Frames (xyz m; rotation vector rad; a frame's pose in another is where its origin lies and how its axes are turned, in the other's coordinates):
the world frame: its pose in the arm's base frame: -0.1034 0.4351 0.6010 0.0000 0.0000 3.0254
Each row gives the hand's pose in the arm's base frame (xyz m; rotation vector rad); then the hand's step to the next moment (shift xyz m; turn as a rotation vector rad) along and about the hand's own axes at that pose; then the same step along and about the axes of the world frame.
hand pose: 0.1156 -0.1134 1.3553 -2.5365 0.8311 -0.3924
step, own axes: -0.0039 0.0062 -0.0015 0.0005 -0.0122 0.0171
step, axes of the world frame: 0.0063 0.0033 -0.0022 -0.0114 -0.0154 -0.0087
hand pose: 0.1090 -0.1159 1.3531 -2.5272 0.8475 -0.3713
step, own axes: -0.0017 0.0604 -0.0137 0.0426 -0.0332 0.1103
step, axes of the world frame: 0.0313 0.0504 -0.0180 -0.0875 -0.0436 -0.0744
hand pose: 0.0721 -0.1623 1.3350 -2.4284 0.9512 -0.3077
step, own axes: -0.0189 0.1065 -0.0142 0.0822 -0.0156 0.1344
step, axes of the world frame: 0.0724 0.0678 -0.0455 -0.1187 -0.0180 -0.1032
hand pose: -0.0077 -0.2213 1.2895 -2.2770 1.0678 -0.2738
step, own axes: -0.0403 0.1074 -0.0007 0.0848 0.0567 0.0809
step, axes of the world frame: 0.0909 0.0338 -0.0613 -0.0600 0.0502 -0.1041
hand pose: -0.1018 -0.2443 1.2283 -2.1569 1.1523 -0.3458
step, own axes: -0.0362 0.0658 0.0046 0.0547 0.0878 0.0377
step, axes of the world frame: 0.0608 0.0016 -0.0442 -0.0019 0.0632 -0.0901
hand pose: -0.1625 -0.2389 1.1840 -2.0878 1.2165 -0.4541
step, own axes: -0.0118 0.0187 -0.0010 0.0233 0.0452 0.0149
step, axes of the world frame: 0.0186 -0.0013 -0.0119 0.0044 0.0307 -0.0430
